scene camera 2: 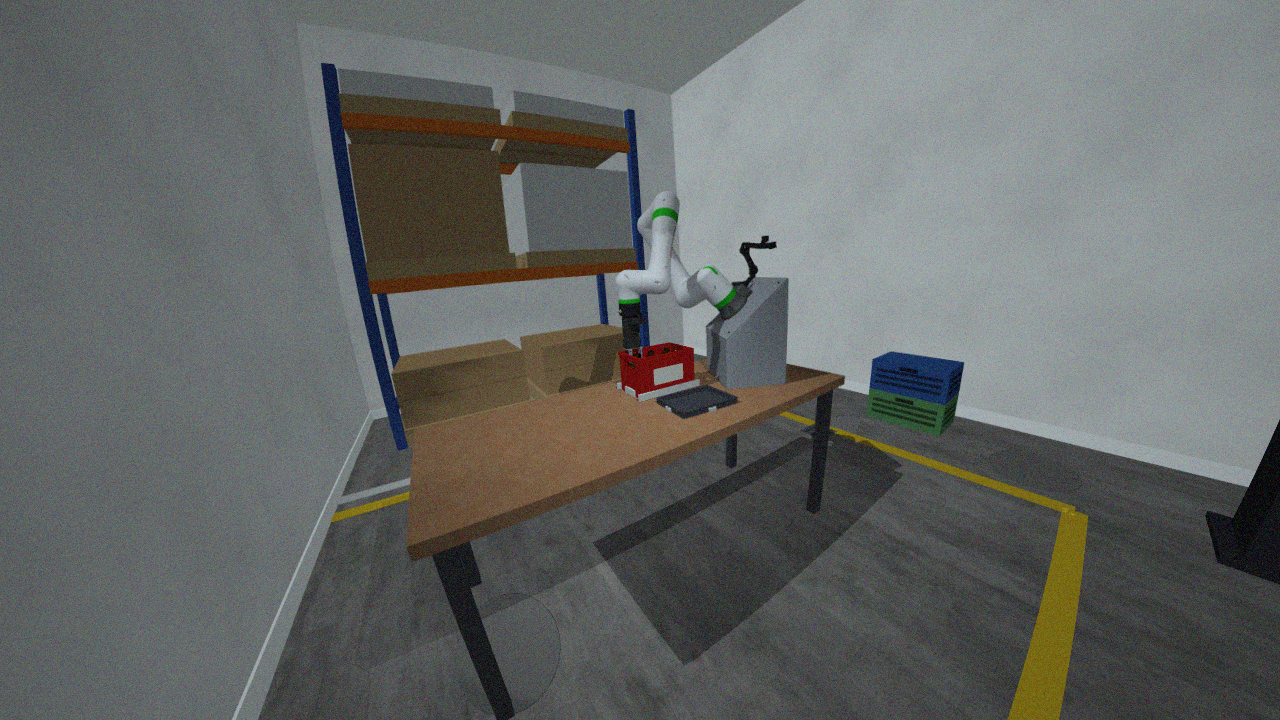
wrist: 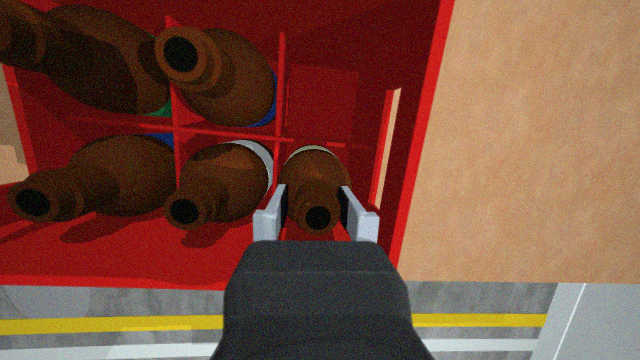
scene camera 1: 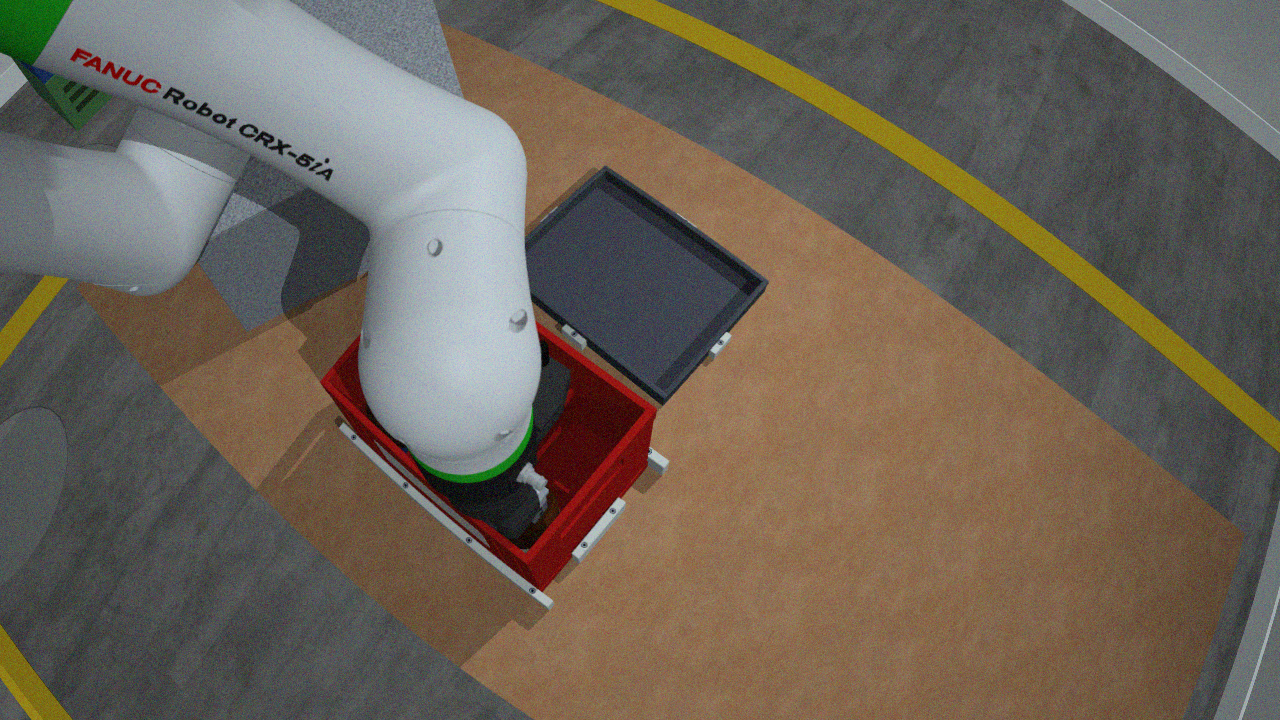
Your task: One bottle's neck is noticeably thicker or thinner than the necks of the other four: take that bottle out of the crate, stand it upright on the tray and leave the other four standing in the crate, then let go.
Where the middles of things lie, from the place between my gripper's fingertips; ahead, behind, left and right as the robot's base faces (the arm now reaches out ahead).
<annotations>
I see my gripper 40 mm above the cream-label bottle (scene camera 1: pixel 531 534). The rest, counted from my hand: brown bottle (wrist: pixel 222 183) (80 mm behind, 40 mm below); green-label bottle (wrist: pixel 104 61) (170 mm behind, 90 mm to the left, 40 mm below).
</annotations>
